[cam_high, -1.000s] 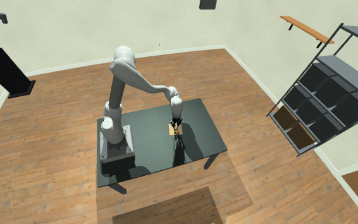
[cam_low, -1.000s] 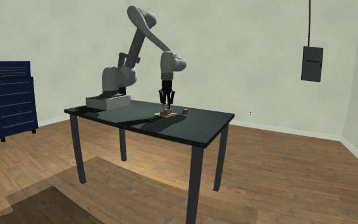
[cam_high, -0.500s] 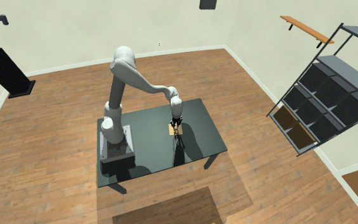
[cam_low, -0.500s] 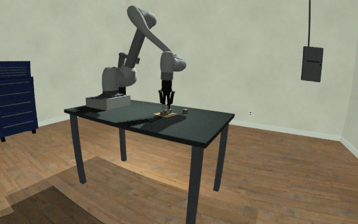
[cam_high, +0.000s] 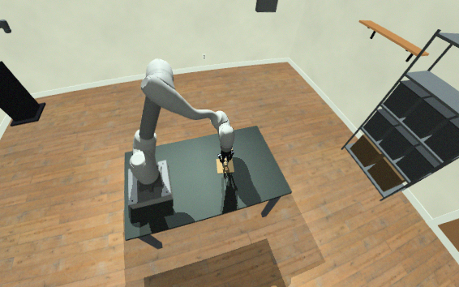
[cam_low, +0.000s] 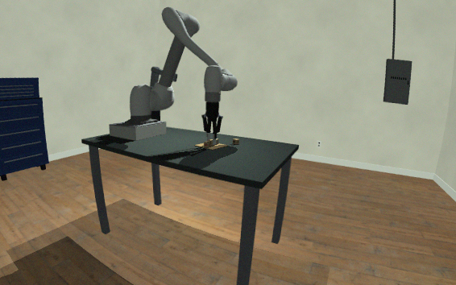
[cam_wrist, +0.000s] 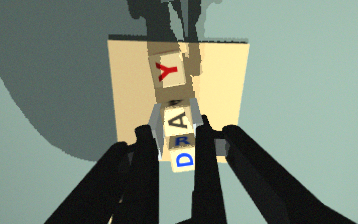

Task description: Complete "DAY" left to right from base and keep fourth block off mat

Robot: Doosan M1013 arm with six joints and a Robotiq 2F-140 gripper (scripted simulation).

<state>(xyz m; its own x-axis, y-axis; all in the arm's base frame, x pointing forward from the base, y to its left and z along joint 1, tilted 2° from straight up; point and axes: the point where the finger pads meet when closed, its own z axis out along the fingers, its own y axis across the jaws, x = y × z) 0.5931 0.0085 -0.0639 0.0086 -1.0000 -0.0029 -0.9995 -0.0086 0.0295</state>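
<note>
My gripper is now 40 mm above the tan mat. From my hand the other things lie so: blue D block 50 mm to the left, 20 mm below; then red Y block 50 mm to the right, 20 mm below.
</note>
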